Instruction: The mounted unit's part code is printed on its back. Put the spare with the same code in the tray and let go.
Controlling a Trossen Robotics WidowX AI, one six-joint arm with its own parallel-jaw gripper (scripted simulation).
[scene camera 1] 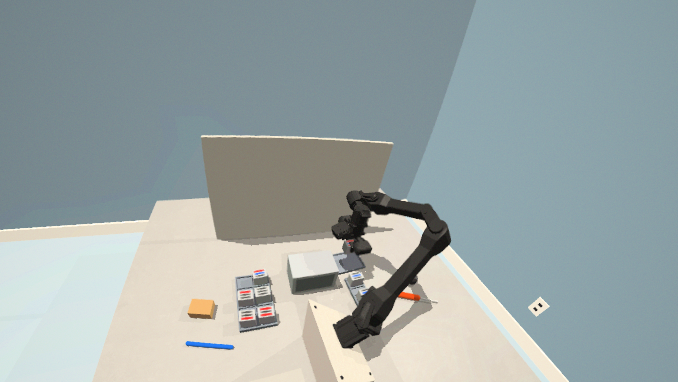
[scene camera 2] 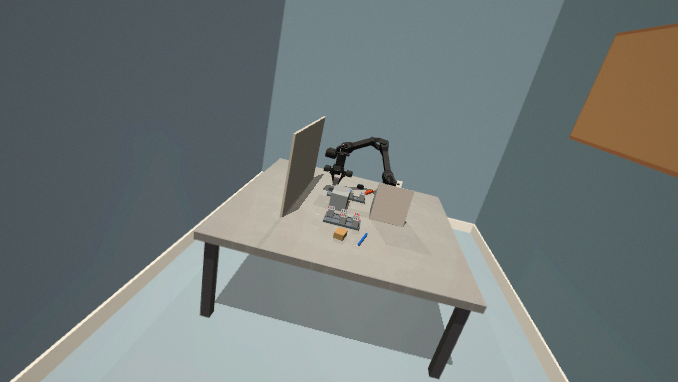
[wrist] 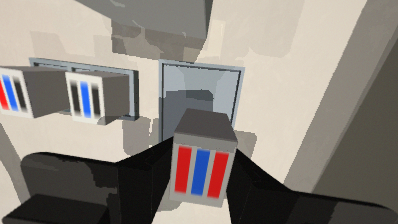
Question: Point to a tall beige panel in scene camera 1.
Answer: At 258, 186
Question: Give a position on a flat grey tray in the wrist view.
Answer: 211, 87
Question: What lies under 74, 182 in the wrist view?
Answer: The gripper.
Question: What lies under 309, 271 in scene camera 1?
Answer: A grey mounted unit.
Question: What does the gripper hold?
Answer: A grey spare block.
